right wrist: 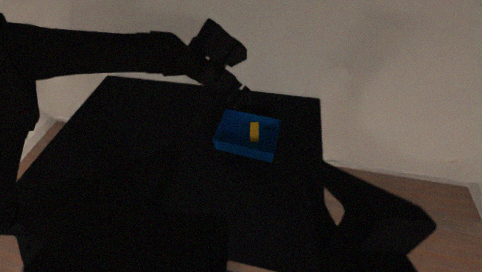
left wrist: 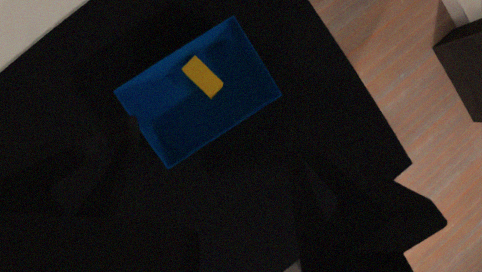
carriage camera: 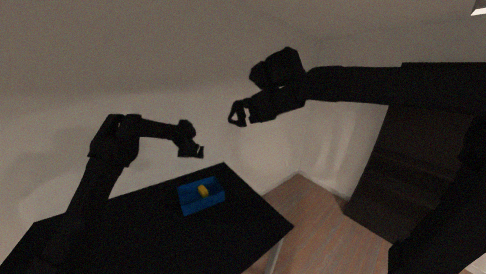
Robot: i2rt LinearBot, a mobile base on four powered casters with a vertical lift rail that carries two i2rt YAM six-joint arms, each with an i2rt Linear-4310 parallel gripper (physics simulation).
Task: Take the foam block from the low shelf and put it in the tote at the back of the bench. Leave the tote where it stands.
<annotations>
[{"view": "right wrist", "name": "my left gripper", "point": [240, 94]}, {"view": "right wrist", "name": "my right gripper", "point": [239, 153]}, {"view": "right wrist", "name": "blue tote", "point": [233, 133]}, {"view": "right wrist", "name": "black bench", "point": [124, 119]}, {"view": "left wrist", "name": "my left gripper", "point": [214, 129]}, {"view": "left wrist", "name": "yellow foam block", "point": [195, 69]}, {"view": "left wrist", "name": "blue tote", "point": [177, 118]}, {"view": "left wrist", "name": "black bench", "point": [234, 192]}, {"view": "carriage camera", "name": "my right gripper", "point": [240, 118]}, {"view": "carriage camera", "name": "blue tote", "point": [191, 201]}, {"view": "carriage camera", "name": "black bench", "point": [148, 223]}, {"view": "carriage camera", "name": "tall dark bookcase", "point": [417, 147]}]
</annotations>
